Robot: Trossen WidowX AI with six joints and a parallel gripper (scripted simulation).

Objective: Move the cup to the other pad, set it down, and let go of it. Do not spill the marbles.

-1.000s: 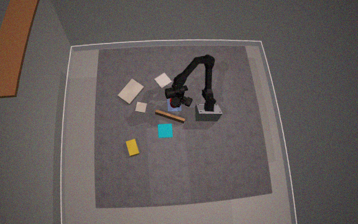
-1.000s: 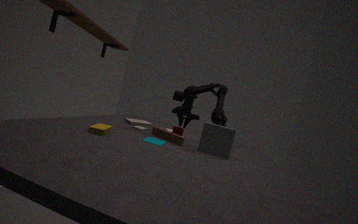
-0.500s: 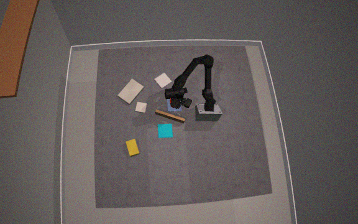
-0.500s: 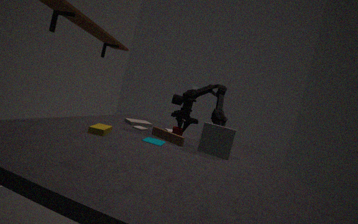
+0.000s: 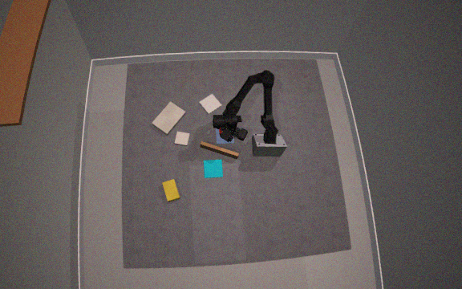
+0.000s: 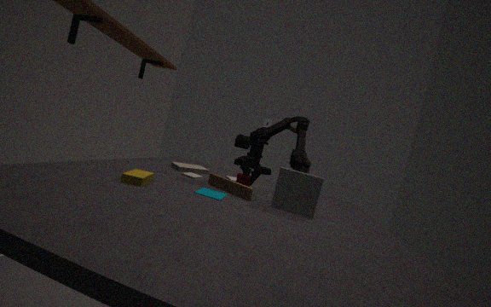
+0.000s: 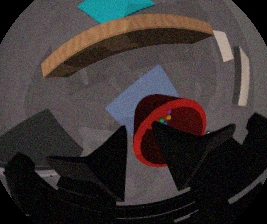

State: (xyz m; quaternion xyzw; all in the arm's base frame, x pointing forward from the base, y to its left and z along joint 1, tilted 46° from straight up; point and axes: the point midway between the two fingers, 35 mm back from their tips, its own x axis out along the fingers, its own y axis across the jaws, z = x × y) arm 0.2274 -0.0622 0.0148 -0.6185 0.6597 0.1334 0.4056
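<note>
My gripper tip is now 20 mm short of the light blue pad, 10 mm to the left of it and 50 mm above it. Also, from my gripper tip: red cup (30 mm ahead, 10 mm to the right); then wooden bar (50 mm ahead, 100 mm to the left, 20 mm below); then cyan pad (70 mm ahead, 200 mm to the left, 50 mm below).
</note>
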